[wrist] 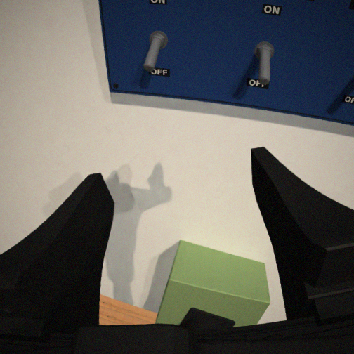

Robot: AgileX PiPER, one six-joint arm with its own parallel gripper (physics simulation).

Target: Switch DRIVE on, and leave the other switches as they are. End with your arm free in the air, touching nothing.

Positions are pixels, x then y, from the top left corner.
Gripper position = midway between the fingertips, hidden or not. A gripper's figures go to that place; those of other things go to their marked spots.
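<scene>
Distance of my gripper (176, 177): 0.13 m from the lens. For a blue switch panel (213, 58), the distance is 0.34 m from the lens.
</scene>
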